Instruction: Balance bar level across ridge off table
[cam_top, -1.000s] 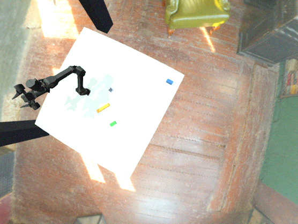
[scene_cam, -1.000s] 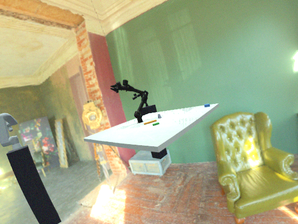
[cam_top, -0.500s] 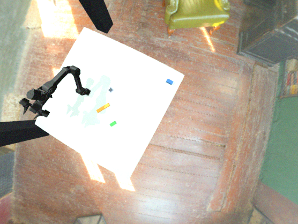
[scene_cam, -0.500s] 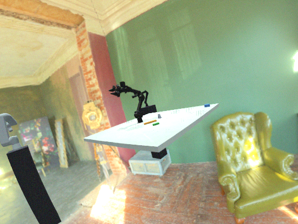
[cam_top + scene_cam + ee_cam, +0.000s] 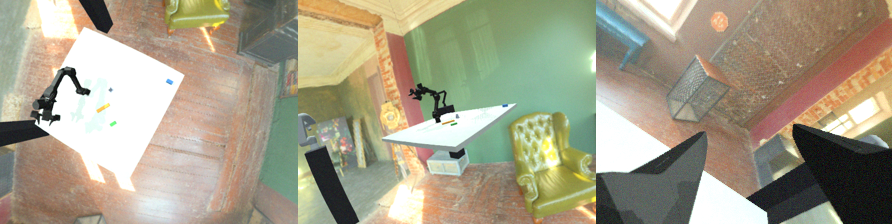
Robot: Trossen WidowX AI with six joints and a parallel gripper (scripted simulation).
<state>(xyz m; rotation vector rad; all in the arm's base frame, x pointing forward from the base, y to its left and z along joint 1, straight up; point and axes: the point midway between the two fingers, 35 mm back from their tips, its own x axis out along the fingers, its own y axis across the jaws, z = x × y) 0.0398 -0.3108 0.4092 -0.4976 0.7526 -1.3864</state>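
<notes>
Now: gripper tip 39 cm above the orange bar, 28 cm to the right of it and 21 cm short of it. The rest, counted from my gripper tip: green block 39 cm below, 38 cm ahead, 18 cm to the left; then blue block 84 cm to the left, 70 cm ahead, 39 cm below.
</notes>
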